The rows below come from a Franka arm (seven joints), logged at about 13 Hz.
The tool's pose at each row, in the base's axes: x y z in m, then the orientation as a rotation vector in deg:
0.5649 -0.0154 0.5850 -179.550 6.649 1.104
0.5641 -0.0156 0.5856 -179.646 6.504 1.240
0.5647 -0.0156 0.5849 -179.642 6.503 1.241
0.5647 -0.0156 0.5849 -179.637 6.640 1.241
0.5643 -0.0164 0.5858 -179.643 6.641 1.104
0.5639 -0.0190 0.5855 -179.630 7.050 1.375
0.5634 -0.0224 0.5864 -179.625 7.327 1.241
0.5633 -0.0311 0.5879 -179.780 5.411 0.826
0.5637 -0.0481 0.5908 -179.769 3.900 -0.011
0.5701 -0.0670 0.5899 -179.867 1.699 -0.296
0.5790 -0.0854 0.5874 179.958 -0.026 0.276
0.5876 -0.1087 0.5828 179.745 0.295 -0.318
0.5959 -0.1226 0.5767 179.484 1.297 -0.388
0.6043 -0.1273 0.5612 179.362 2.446 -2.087
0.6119 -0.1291 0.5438 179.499 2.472 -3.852
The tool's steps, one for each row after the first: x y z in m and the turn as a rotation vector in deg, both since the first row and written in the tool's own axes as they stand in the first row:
-0.0008 0.0003 -0.0006 -0.095 -0.083 -0.094
-0.0002 0.0002 0.0001 -0.091 -0.084 -0.094
-0.0002 0.0002 0.0001 -0.091 -0.084 -0.007
-0.0005 0.0010 -0.0008 -0.093 0.004 -0.007
-0.0007 0.0037 -0.0005 -0.102 -0.168 0.255
-0.0010 0.0071 -0.0014 -0.103 -0.082 0.431
-0.0005 0.0158 -0.0030 -0.185 0.183 -0.793
0.0011 0.0327 -0.0060 -0.119 0.711 -1.757
0.0089 0.0510 -0.0053 -0.185 0.891 -3.160
0.0192 0.0688 -0.0030 -0.359 0.882 -4.225
0.0296 0.0914 0.0014 -0.587 0.511 -4.427
0.0389 0.1047 0.0073 -0.849 0.473 -5.066
0.0479 0.1088 0.0226 -0.992 -0.610 -5.796
0.0558 0.1101 0.0399 -0.867 -1.742 -5.809

